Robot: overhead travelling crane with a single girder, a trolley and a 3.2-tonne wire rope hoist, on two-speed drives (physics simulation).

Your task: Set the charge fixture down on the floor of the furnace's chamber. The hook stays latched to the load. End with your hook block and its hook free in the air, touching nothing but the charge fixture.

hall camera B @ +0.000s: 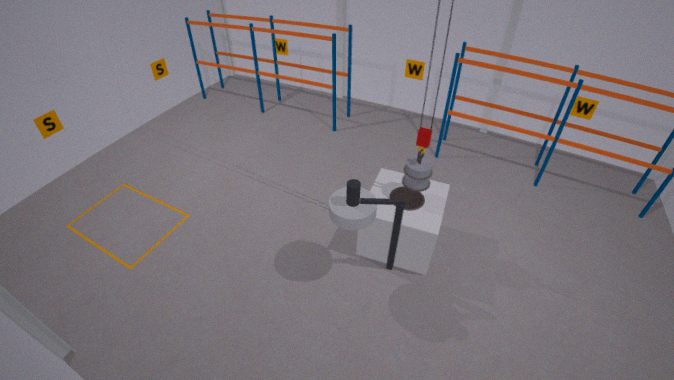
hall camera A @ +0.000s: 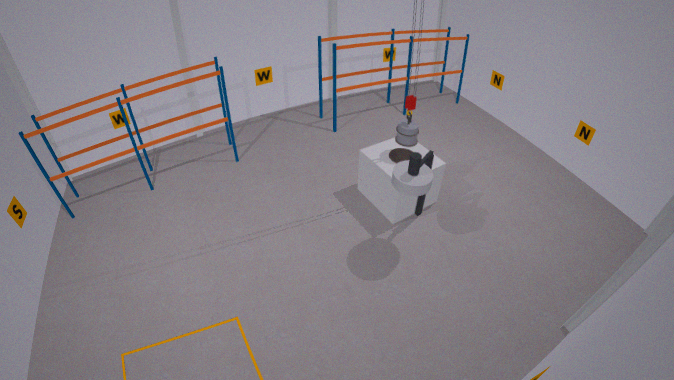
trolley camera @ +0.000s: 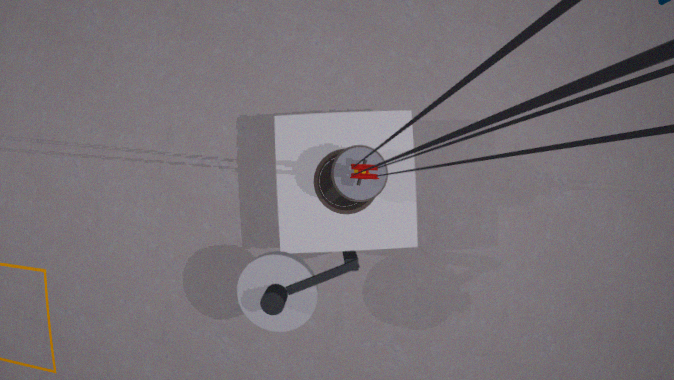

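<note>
The charge fixture (hall camera A: pixel 407 135) (hall camera B: pixel 417 175) (trolley camera: pixel 374 186), a grey waisted drum, hangs upright from my hook (hall camera A: pixel 409 116) (hall camera B: pixel 421 151) (trolley camera: pixel 361 172), which is latched to it under the red hook block (hall camera A: pixel 410 102) (hall camera B: pixel 424 137) (trolley camera: pixel 370 176). The fixture is a little above the white furnace (hall camera A: pixel 372 175) (hall camera B: pixel 422 247) (trolley camera: pixel 302 225). In the trolley view it overlaps the round chamber opening (hall camera A: pixel 398 155) (hall camera B: pixel 406 201) (trolley camera: pixel 326 186) and is offset to its upper right. Its shadow falls on the furnace top left of the opening. The chamber floor is hidden.
The round white lid (hall camera A: pixel 406 184) (hall camera B: pixel 350 215) (trolley camera: pixel 300 312) is swung aside on a dark arm (hall camera B: pixel 377 201) (trolley camera: pixel 322 278), beside the furnace. Blue and orange racks (hall camera A: pixel 334 90) (hall camera B: pixel 334 85) stand along the W wall. A yellow outline (hall camera A: pixel 180 336) (hall camera B: pixel 156 200) (trolley camera: pixel 48 310) marks the floor.
</note>
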